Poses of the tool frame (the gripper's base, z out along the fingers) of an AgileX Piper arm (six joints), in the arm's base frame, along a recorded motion.
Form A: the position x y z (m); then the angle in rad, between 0 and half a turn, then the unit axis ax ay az.
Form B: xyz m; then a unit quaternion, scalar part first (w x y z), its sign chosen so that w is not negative. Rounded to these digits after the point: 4 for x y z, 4 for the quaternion.
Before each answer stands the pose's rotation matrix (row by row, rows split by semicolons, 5 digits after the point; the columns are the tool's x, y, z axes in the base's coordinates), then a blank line. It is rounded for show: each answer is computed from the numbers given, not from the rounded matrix.
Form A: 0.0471, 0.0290, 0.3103, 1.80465, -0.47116, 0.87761, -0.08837
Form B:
0.04171 -0.42335 0.90501; -0.59528 0.71695 0.36281; -0.80244 -0.55386 -0.22211

0.0471, 0.0290, 0.3103, 0.6198, -0.3698, 0.6887, -0.0694
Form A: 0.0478, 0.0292, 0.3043, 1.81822, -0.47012, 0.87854, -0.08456
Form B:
0.03023 -0.43219 0.90128; -0.59616 0.71596 0.36332; -0.80230 -0.54829 -0.23601

0.0478, 0.0292, 0.3043, 0.6144, -0.3709, 0.6931, -0.0667
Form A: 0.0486, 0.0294, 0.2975, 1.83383, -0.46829, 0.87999, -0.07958
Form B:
0.01630 -0.44239 0.89667; -0.59608 0.71571 0.36394; -0.80276 -0.54042 -0.25203

0.0486, 0.0294, 0.2975, 0.6083, -0.3717, 0.6985, -0.0632
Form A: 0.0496, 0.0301, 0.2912, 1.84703, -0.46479, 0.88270, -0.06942
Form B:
0.00221 -0.45537 0.89030; -0.58895 0.71892 0.36918; -0.80817 -0.52516 -0.26660

0.0496, 0.0301, 0.2912, 0.6030, -0.3708, 0.7042, -0.0554
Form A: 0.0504, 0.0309, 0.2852, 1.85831, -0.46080, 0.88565, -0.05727
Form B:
-0.01102 -0.46892 0.88317; -0.57876 0.72324 0.37678; -0.81543 -0.50699 -0.27936

0.0504, 0.0309, 0.2852, 0.5985, -0.3692, 0.7095, -0.0459
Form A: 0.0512, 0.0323, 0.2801, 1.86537, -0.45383, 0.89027, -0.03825
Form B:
-0.02457 -0.48473 0.87432; -0.55793 0.73235 0.39034; -0.82952 -0.47822 -0.28844

0.0512, 0.0323, 0.2801, 0.5957, -0.3645, 0.7151, -0.0307
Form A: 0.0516, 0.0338, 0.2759, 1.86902, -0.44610, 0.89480, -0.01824
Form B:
-0.03635 -0.49902 0.86583; -0.53389 0.74209 0.40529; -0.84477 -0.44752 -0.29339

0.0516, 0.0338, 0.2759, 0.5942, -0.3588, 0.7197, -0.0147
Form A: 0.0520, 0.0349, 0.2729, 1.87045, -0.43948, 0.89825, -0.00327
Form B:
-0.04503 -0.50817 0.86008; -0.51441 0.74983 0.41609; -0.85636 -0.42370 -0.29518

0.0520, 0.0349, 0.2729, 0.5936, -0.3537, 0.7228, -0.0026
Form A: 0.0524, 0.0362, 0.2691, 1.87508, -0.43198, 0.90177, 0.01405
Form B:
-0.05709 -0.51967 0.85246; -0.49286 0.75723 0.42860; -0.86824 -0.39567 -0.29935

0.0524, 0.0362, 0.2691, 0.5918, -0.3482, 0.7269, 0.0113
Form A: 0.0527, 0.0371, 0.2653, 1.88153, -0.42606, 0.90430, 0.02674
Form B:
-0.06873 -0.52855 0.84612; -0.47763 0.76204 0.43723; -0.87587 -0.37408 -0.30482

0.0527, 0.0371, 0.2653, 0.5892, -0.3443, 0.7307, 0.0216
